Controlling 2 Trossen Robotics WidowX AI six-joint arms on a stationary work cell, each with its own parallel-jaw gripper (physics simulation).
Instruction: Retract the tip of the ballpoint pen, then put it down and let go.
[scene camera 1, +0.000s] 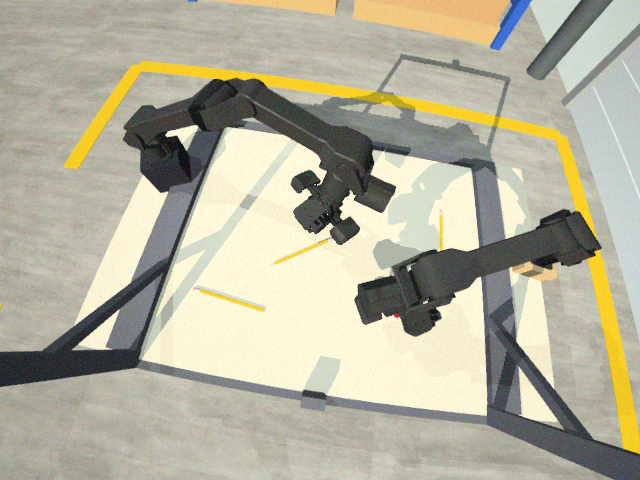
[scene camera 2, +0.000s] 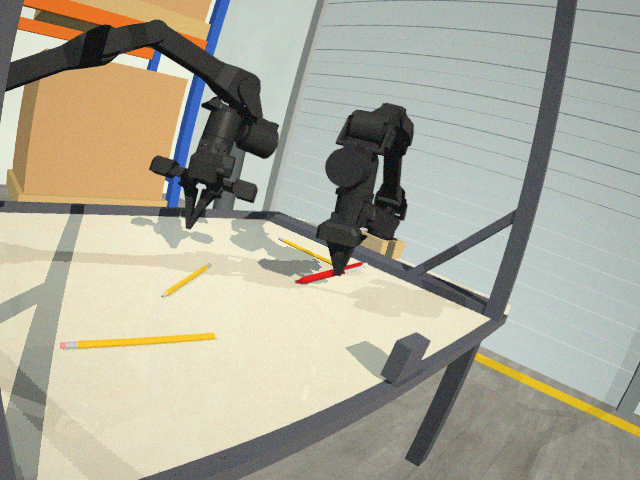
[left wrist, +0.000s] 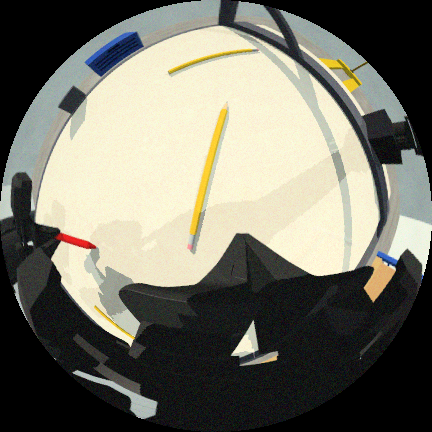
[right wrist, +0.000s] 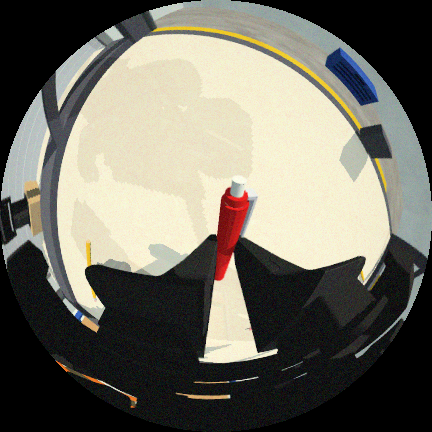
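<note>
The red ballpoint pen (scene camera 1: 397, 315) (scene camera 2: 310, 279) (left wrist: 75, 240) (right wrist: 232, 220) lies across the fingers of my right gripper (scene camera 2: 338, 271) (left wrist: 59, 234), which is shut on its body. The pen is nearly level, close to the table top; whether it touches cannot be told. Its white button sticks out of the clip end in the right wrist view. At the other end I see a red cone, and no writing point can be made out. In scene camera 1 the right arm hides most of the pen. My left gripper (scene camera 2: 189, 226) (left wrist: 240, 238) is shut and empty, above the table.
Yellow pencils lie on the table: one (scene camera 1: 301, 251) (scene camera 2: 187, 280) (left wrist: 207, 172) near the left gripper, one (scene camera 1: 230, 299) (scene camera 2: 147, 341) (left wrist: 212, 59) farther left, one (scene camera 1: 440, 229) (scene camera 2: 306, 251) beyond the pen. A dark block (scene camera 1: 313, 399) (scene camera 2: 405, 359) stands on the table edge.
</note>
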